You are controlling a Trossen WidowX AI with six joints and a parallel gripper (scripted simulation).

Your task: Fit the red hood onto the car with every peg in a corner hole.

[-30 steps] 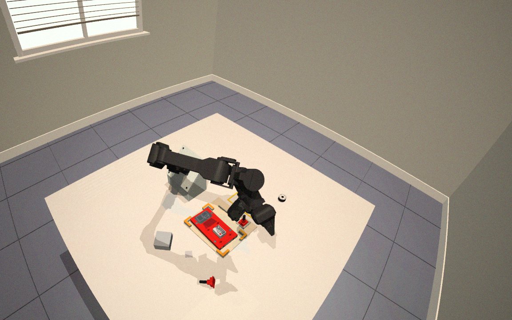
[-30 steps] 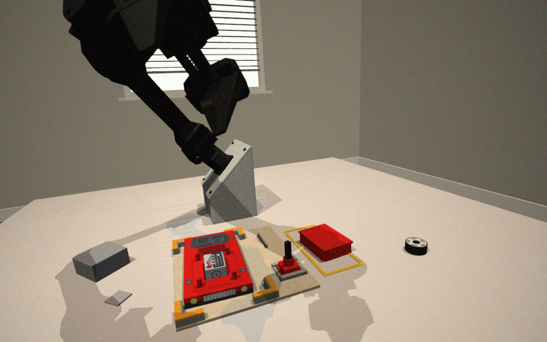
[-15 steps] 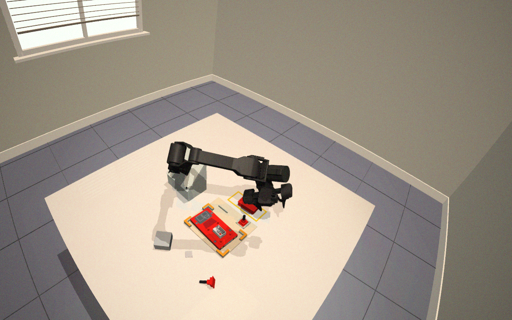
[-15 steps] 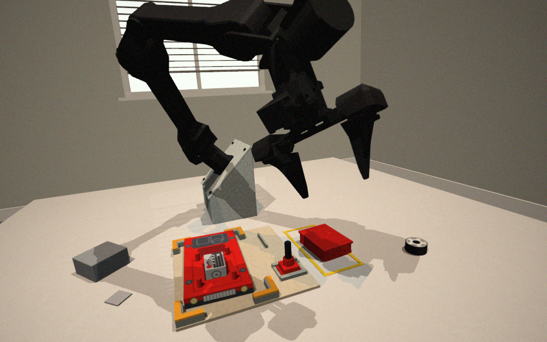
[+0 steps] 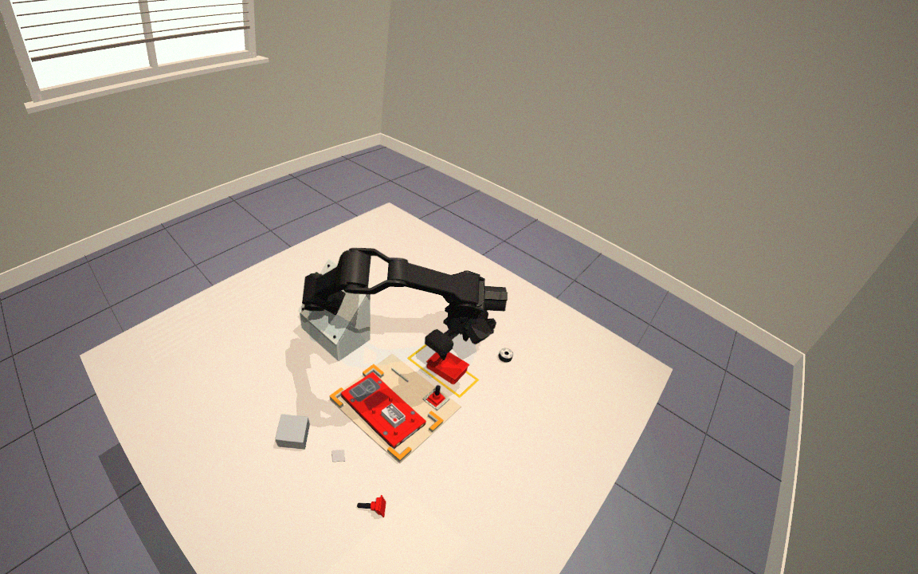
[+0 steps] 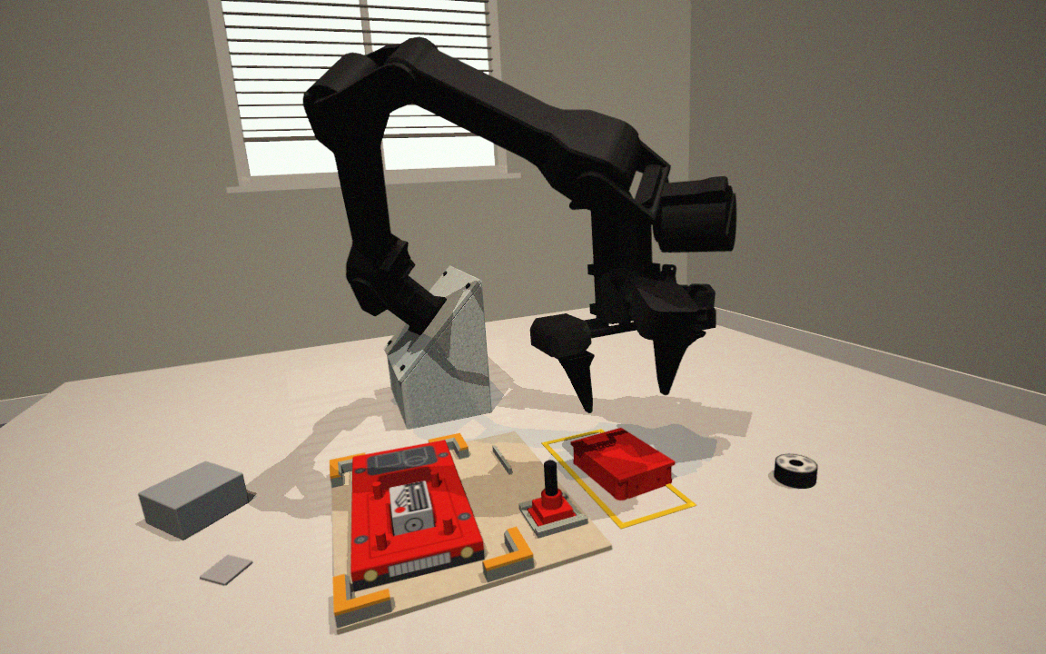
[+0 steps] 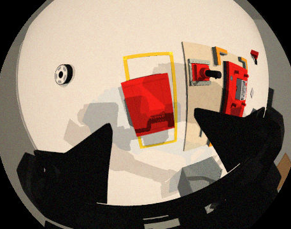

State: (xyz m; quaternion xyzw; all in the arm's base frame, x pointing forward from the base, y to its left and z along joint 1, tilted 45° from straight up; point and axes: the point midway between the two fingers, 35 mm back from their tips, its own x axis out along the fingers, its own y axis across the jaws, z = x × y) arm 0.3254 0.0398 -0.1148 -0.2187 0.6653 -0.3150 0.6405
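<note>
Right now my gripper tip is 10 mm past the red hood and 70 mm above it. The rest, counted from my gripper tip: small grey plate (60 mm behind, 390 mm to the right, 80 mm below); grey engine block (20 mm behind, 230 mm to the right, 60 mm below).
</note>
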